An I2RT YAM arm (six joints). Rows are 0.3 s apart.
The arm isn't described. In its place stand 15 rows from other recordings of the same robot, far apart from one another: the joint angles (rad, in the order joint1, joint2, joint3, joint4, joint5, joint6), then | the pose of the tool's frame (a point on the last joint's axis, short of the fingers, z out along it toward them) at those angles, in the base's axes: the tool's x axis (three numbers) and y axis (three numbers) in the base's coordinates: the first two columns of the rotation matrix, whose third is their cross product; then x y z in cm.
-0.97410 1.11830 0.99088 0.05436 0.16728 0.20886 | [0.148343, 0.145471, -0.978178, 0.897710, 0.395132, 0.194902, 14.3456, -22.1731, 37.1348]
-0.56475 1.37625 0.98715 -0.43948 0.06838 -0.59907 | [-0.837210, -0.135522, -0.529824, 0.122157, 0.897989, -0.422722, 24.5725, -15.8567, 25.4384]
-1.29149 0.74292 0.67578 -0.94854 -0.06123 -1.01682 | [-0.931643, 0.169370, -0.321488, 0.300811, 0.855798, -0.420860, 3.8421, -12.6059, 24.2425]
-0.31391 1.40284 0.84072 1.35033 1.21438 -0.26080 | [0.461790, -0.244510, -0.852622, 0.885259, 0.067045, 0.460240, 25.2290, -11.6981, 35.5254]
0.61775 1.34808 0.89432 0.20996 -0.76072 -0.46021 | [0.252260, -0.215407, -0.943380, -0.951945, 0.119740, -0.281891, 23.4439, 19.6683, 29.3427]
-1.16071 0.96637 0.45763 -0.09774 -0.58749 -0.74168 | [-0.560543, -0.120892, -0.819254, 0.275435, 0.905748, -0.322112, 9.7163, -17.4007, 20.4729]
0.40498 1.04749 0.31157 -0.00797 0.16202 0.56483 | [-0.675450, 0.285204, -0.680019, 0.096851, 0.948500, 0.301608, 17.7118, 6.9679, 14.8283]
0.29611 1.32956 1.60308 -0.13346 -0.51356 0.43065 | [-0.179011, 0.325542, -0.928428, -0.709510, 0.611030, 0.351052, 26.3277, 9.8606, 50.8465]
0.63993 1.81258 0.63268 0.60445 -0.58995 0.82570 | [-0.935884, 0.064736, -0.346310, -0.269428, 0.501841, 0.821927, 24.4002, 20.6335, 10.9794]
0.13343 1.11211 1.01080 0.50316 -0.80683 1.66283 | [-0.783149, 0.589921, -0.196650, -0.317012, -0.106700, 0.942400, 23.8104, 5.7898, 42.3702]
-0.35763 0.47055 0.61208 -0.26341 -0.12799 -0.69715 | [-0.234028, -0.592339, -0.770951, 0.102077, 0.773619, -0.625375, 12.0812, -4.0296, 31.3862]
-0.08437 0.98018 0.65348 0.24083 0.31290 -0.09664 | [-0.122284, -0.081791, -0.989119, 0.375726, 0.918611, -0.122411, 23.0006, -3.0449, 30.1729]
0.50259 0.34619 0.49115 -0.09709 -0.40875 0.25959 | [-0.162232, 0.179601, -0.970270, -0.774224, 0.586455, 0.238008, 9.1306, 6.6335, 30.2947]
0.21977 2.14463 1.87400 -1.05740 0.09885 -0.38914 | [-0.802981, -0.566214, -0.186072, -0.538709, 0.823074, -0.179835, 43.1882, 9.2873, 22.1316]
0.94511 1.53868 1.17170 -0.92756 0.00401 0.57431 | [-0.913043, -0.336079, -0.231093, -0.373881, 0.916082, 0.144937, 17.0910, 23.6302, 24.0021]
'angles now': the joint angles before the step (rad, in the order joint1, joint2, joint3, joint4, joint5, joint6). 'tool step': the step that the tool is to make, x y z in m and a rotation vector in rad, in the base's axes. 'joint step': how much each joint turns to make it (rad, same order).
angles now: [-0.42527 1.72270 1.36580 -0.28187 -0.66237 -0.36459]
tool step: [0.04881 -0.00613 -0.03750 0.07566 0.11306 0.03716]
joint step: [0.03183 0.22830 0.17828 -0.07172 -0.01982 0.01942]
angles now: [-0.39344 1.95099 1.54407 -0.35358 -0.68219 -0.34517]
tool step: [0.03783 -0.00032 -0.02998 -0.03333 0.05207 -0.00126]
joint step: [0.03341 0.16719 0.14258 -0.02005 0.05994 -0.01397]
